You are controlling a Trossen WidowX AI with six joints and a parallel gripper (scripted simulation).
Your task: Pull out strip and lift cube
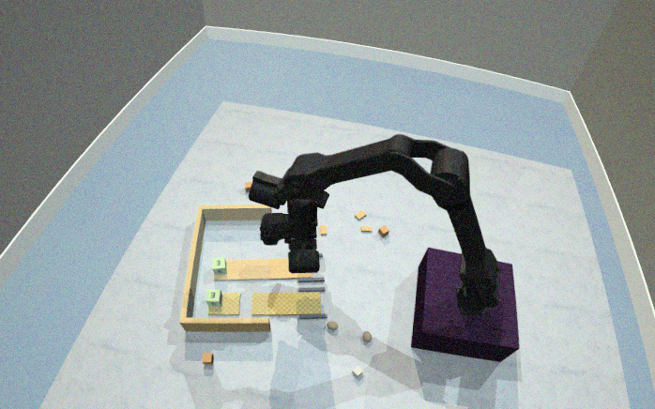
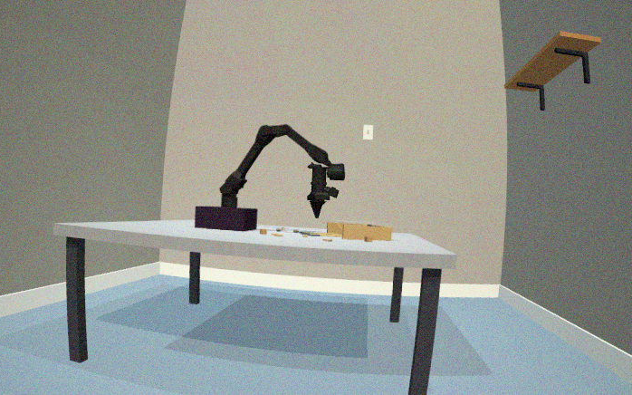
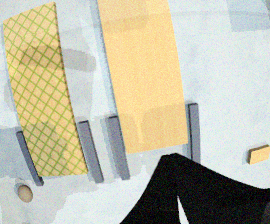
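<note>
My gripper tip is 100 mm to the right of the strip, 70 mm above it and 30 mm short of it. Also, from my gripper tip: white cube: 250 mm to the left, 130 mm behind, 60 mm below.
</note>
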